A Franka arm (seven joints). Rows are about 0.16 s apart.
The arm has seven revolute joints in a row. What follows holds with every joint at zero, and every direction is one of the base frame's. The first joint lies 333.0 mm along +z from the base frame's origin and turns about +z. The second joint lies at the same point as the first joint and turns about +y. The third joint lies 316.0 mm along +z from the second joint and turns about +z. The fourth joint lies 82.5 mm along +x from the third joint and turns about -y. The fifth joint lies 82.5 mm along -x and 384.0 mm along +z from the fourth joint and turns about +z. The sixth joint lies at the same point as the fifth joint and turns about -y. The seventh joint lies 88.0 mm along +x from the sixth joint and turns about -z. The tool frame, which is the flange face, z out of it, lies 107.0 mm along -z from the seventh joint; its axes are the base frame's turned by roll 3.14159, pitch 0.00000 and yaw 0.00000 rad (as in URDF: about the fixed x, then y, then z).
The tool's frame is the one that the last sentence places.
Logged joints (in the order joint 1, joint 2, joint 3, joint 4, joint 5, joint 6, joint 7), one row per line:
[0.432 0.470 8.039 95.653 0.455 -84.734 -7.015]
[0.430 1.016 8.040 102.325 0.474 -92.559 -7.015]
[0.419 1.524 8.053 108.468 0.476 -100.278 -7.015]
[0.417 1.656 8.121 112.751 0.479 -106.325 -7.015]
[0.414 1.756 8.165 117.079 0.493 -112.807 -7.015]
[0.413 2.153 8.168 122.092 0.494 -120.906 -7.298]
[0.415 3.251 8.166 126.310 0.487 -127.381 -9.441]
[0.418 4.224 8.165 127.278 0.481 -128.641 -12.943]
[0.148 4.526 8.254 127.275 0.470 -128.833 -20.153]
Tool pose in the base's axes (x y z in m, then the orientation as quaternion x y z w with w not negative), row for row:
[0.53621 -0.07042 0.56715 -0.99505 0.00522 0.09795 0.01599]
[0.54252 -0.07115 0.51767 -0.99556 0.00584 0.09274 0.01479]
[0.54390 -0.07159 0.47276 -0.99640 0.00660 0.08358 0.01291]
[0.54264 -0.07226 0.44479 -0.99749 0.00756 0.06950 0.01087]
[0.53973 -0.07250 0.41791 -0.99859 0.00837 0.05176 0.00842]
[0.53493 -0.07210 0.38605 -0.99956 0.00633 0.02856 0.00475]
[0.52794 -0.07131 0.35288 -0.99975 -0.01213 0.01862 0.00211]
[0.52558 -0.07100 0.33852 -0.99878 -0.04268 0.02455 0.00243]
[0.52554 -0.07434 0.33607 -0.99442 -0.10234 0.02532 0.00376]
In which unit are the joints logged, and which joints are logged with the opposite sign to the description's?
The joints are logged in degrees. Opposite sign: joint 3, joint 4, joint 6.
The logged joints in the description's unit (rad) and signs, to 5 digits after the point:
[0.00754 0.00820 -0.14031 -1.66946 0.00794 1.47889 -0.12243]
[0.00750 0.01773 -0.14032 -1.78591 0.00827 1.61546 -0.12243]
[0.00731 0.02660 -0.14055 -1.89312 0.00831 1.75018 -0.12243]
[0.00728 0.02890 -0.14174 -1.96788 0.00836 1.85572 -0.12243]
[0.00723 0.03065 -0.14251 -2.04341 0.00860 1.96885 -0.12243]
[0.00721 0.03758 -0.14256 -2.13091 0.00862 2.11021 -0.12737]
[0.00724 0.05674 -0.14252 -2.20453 0.00850 2.22322 -0.16478]
[0.00730 0.07372 -0.14251 -2.22142 0.00840 2.24521 -0.22590]
[0.00258 0.07899 -0.14406 -2.22137 0.00820 2.24856 -0.35174]

